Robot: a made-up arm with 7 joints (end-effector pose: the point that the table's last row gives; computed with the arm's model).
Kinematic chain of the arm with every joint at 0, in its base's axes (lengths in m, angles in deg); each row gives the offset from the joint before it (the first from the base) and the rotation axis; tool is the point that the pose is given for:
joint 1: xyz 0 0 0.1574 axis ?
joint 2: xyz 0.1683 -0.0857 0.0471 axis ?
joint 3: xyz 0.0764 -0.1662 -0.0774 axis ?
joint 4: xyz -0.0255 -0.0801 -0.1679 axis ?
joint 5: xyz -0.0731 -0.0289 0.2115 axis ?
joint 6: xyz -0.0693 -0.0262 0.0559 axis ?
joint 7: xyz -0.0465 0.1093 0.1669 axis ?
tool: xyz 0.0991 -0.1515 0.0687
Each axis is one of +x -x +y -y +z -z.
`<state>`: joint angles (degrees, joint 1 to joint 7).
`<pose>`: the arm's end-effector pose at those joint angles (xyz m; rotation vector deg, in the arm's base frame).
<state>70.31 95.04 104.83 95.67 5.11 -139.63 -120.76</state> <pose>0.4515 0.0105 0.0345 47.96 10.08 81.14</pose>
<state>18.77 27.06 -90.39 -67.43 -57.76 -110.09 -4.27</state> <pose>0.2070 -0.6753 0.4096 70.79 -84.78 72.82</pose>
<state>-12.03 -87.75 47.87 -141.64 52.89 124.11 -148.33</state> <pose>0.2567 -0.2188 0.1986 -61.21 -138.02 95.13</pose>
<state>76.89 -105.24 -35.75 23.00 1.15 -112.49 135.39</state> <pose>0.3752 0.2963 0.0384 -165.53 6.56 -4.06</pose>
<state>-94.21 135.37 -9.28 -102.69 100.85 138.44 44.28</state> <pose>-0.4473 -0.1806 0.5502 24.91 -109.87 42.57</pose>
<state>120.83 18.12 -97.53 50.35 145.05 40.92 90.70</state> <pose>0.3132 0.2112 0.0705 -14.98 105.80 18.92</pose>
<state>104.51 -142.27 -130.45 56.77 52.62 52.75 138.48</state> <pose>0.3078 0.2375 0.6460 80.98 -36.59 155.19</pose>
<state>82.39 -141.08 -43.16 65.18 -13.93 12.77 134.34</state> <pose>0.0253 -0.3197 0.2991 58.35 47.89 -77.57</pose>
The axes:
joint 1: +z
joint 2: +y
joint 3: +x
joint 4: +y
joint 5: -x
joint 6: +y
joint 7: -z

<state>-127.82 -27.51 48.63 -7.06 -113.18 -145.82 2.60</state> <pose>-0.1454 0.1751 0.0104 -12.79 68.03 38.37</pose>
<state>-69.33 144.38 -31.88 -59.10 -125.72 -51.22 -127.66</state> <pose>-0.5773 -0.6539 0.4948 37.93 -55.31 -46.73</pose>
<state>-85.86 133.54 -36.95 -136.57 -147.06 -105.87 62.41</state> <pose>-0.6134 0.2725 0.5338 -86.08 6.90 50.70</pose>
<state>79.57 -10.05 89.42 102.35 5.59 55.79 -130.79</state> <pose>0.0501 0.5491 0.3578 -40.59 -73.26 -3.97</pose>
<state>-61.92 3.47 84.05 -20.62 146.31 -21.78 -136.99</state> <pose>0.1268 0.0356 -0.0830 3.75 68.24 60.91</pose>
